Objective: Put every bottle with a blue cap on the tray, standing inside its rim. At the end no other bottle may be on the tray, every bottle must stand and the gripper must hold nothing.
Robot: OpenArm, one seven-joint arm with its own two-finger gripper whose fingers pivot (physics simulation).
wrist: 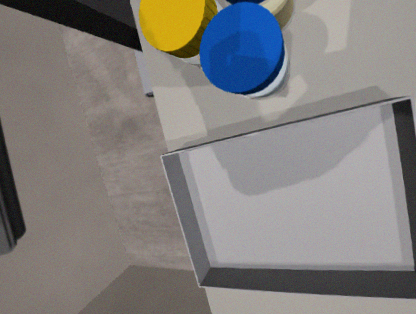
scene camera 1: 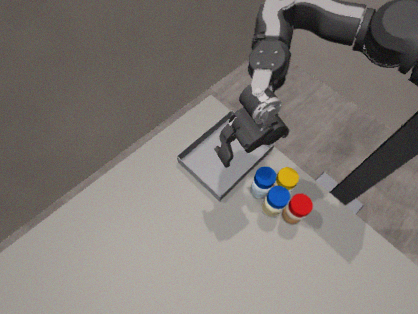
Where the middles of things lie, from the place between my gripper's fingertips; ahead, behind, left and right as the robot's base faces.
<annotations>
My hand is 1 cm past the blue-capped bottle (wrist: 246, 55), 6 cm to the right of it and 16 cm above it. Round my hand: grey tray (scene camera 1: 200, 159) 2 cm behind, 9 cm to the right, 19 cm below.
</annotations>
